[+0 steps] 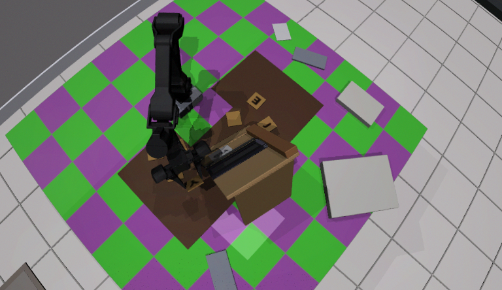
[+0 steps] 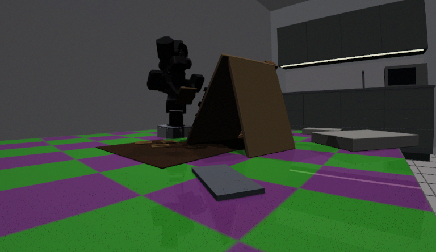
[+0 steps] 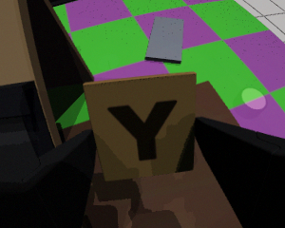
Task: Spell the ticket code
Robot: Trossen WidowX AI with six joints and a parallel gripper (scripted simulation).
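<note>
The white ticket is 140 mm to the left of my gripper tip, 90 mm below it and 20 mm behind it. Round my gripper tip: brown mat: 220 mm to the left, 160 mm below, 100 mm behind; letter tile: right at my gripper tip; pale card: 770 mm to the left, 230 mm behind, 160 mm below.
</note>
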